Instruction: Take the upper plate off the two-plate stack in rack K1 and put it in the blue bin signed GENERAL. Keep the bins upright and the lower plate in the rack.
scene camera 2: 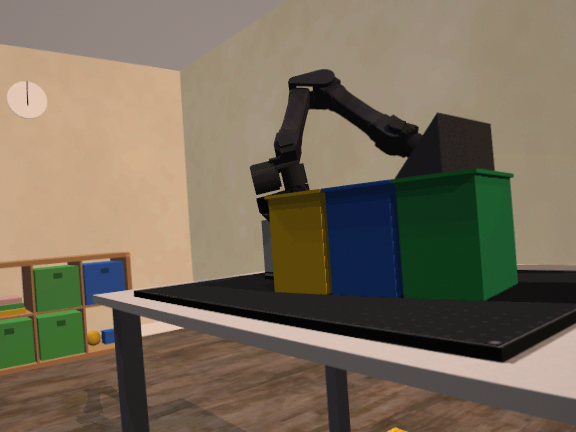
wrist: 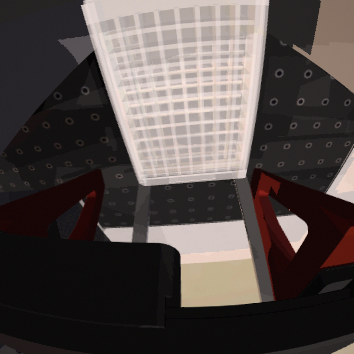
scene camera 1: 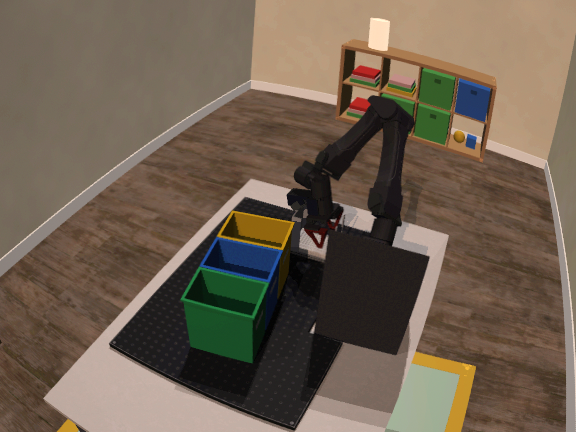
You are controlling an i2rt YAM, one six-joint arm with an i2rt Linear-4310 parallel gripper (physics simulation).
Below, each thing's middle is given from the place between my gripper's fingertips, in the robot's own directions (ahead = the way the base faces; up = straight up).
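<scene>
My gripper is 20 mm below the yellow bin [scene camera 2: 298,221], 140 mm short of it and 200 mm to the right of it. Counted from my hand, the blue bin [scene camera 2: 364,245] is 20 mm above, 120 mm ahead and 330 mm to the left. The green bin [scene camera 2: 456,229], again counted from my hand, is 20 mm above, 90 mm ahead and 460 mm to the left.
</scene>
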